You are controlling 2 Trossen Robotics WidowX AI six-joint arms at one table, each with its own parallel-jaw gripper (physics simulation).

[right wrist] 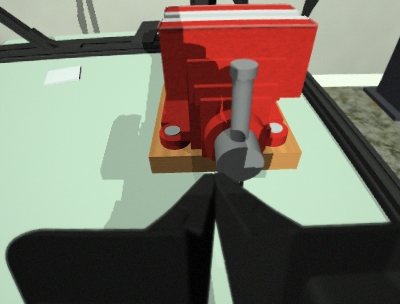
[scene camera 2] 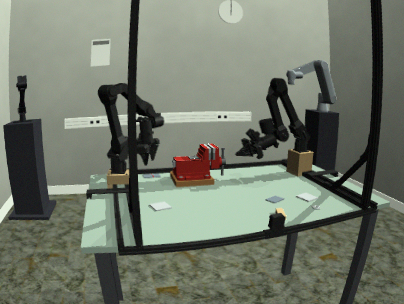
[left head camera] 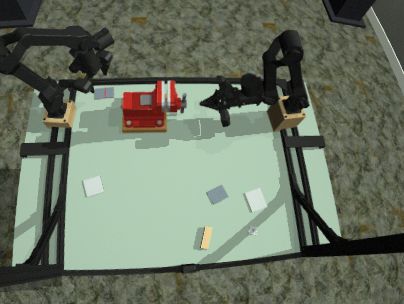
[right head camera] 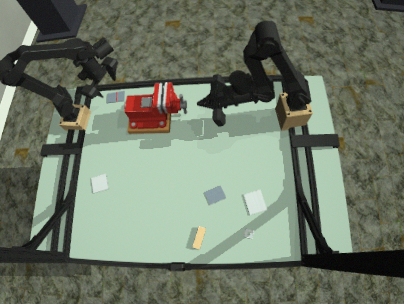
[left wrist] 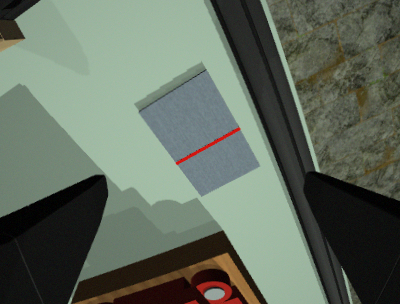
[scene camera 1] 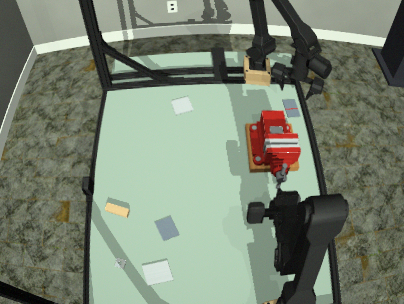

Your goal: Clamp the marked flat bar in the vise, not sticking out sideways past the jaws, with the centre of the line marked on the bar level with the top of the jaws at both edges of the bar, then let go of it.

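Frame: origin at the left arm's base, x ahead, y left, z up, level; millimetres.
Where they show: left gripper, fingertip midpoint: (scene camera 2: 149, 162) (left head camera: 99, 83) (right head camera: 108, 88) (left wrist: 208, 183) (scene camera 1: 294, 94); right gripper, fingertip midpoint: (right wrist: 213, 182) (scene camera 2: 235, 154) (left head camera: 199, 104) (right head camera: 197, 104) (scene camera 1: 278, 189); left arm's base, origin of the base link: (scene camera 2: 118, 171) (left head camera: 57, 110) (right head camera: 71, 114) (scene camera 1: 257, 64); right arm's base, origin of the base link: (scene camera 2: 300, 150) (left head camera: 291, 106) (right head camera: 296, 102).
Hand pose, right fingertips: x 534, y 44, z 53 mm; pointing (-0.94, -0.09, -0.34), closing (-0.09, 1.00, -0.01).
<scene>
Each offset is from my right fingertips to the top centre of the thing. "spot": to the spot under its first point.
The grey flat bar @[dy +83, dx -384, dz -111 mm] (left head camera: 100, 93) (right head camera: 112, 97) (scene camera 1: 291, 105) (scene camera 2: 149, 175) (left wrist: 185, 115) lies flat on the table near the back edge, left of the vise in the head views; a red line crosses it. The red vise (left head camera: 131, 102) (right head camera: 135, 105) (scene camera 1: 272, 119) (scene camera 2: 190, 168) (right wrist: 285, 55) has silver jaw faces a narrow gap apart. My left gripper (left head camera: 99, 79) (right head camera: 106, 84) (scene camera 1: 296, 90) (scene camera 2: 150, 159) (left wrist: 208, 183) is open and empty above the bar. My right gripper (left head camera: 202, 103) (right head camera: 200, 103) (scene camera 2: 239, 153) (right wrist: 213, 182) is shut and empty, its tips before the vise handle @[spot: dy +13, dx -51, dz +12 mm] (right wrist: 241, 100).
A plain grey plate @[dy -301, dx +92, dz -112 mm] (left head camera: 217, 194) (scene camera 1: 166, 228), two white plates @[dy -306, dx -357, dz -110 mm] (left head camera: 93, 186) @[dy -314, dx +237, dz -110 mm] (left head camera: 255, 200), a tan block @[dy -459, dx +55, dz -100 mm] (left head camera: 206, 238) (scene camera 1: 117, 209) and a small grey part @[dy -427, dx +223, dz -112 mm] (left head camera: 252, 230) lie on the table. The vise's wooden base @[spot: dy -74, dx -192, dz -90 mm] (left head camera: 145, 128) (right wrist: 185, 164) stands near the black back rail.
</scene>
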